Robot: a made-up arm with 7 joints.
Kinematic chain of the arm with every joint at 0, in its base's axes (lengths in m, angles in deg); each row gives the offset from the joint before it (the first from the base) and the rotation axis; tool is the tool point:
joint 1: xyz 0 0 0 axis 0 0.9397 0.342
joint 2: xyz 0 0 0 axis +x
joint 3: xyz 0 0 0 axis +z
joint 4: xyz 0.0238 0 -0.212 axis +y
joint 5: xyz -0.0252 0 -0.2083 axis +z
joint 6: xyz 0 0 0 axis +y
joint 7: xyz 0 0 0 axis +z
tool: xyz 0 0 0
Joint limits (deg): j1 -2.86..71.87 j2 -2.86..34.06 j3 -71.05..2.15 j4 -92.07..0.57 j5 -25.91..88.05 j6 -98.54..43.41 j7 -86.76..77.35
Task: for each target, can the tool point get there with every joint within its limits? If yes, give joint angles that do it. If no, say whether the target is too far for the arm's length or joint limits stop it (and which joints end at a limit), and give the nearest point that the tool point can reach.
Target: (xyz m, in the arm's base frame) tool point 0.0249 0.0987 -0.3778
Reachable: yes | joints 24.82 17.77 -7.11 -58.05 45.12 3.45 -5.88
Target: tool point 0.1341 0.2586 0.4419
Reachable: no: too far | nearest point 0.2434 0.1318 -0.1742 | short by 0.638 m
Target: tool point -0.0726 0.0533 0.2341
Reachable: no: joint limits stop it (at a limit: joint 1, joint 2, joint 4) | nearest point -0.3878 0.1398 -0.0809 | short by 0.454 m
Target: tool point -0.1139 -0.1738 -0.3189
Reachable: yes | joints 45.83 1.57 -62.65 -65.15 55.98 -68.60 -61.84
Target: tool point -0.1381 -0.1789 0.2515
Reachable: no: joint limits stop it (at a limit: joint 1, joint 3, joint 4) | nearest point -0.1053 -0.2315 -0.2056 | short by 0.461 m
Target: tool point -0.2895 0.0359 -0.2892
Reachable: yes | joints 57.42 27.19 -53.88 -41.04 -5.07 -75.71 59.73
